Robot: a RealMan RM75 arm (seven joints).
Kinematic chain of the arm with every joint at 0, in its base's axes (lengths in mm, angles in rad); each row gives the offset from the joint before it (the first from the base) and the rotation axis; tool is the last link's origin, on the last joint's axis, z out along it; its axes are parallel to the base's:
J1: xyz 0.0 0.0 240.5 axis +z
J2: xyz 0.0 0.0 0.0 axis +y
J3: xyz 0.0 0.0 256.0 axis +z
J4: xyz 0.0 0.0 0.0 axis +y
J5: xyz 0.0 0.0 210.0 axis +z
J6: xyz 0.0 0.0 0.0 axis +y
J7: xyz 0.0 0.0 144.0 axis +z
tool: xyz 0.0 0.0 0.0
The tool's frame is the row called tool.
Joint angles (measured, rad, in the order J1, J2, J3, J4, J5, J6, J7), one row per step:
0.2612, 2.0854, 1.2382, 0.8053, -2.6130, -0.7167, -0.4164
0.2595, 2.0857, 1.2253, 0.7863, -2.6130, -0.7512, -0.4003
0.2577, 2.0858, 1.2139, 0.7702, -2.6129, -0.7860, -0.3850
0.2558, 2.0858, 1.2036, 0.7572, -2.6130, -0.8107, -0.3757
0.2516, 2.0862, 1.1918, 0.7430, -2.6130, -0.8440, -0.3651
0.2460, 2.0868, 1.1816, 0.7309, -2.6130, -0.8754, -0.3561
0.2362, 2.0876, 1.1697, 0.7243, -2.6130, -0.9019, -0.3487
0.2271, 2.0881, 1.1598, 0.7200, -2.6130, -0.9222, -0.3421
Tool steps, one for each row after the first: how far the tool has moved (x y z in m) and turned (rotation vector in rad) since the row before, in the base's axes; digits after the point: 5 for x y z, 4 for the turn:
0.00161, -0.00333, -0.00123, 0.0057, 0.0102, 0.0102
0.00094, -0.00309, -0.00042, 0.0082, 0.0109, 0.0123
0.00108, -0.00271, -0.00092, 0.0034, 0.0048, 0.0083
0.00117, -0.00374, -0.00053, 0.0077, 0.0070, 0.0114
0.00130, -0.00386, -0.00021, 0.0084, 0.0066, 0.0100
0.00129, -0.00464, -0.00074, 0.0054, 0.0067, 0.0081
0.00120, -0.00401, -0.00064, 0.0035, 0.0062, 0.0056

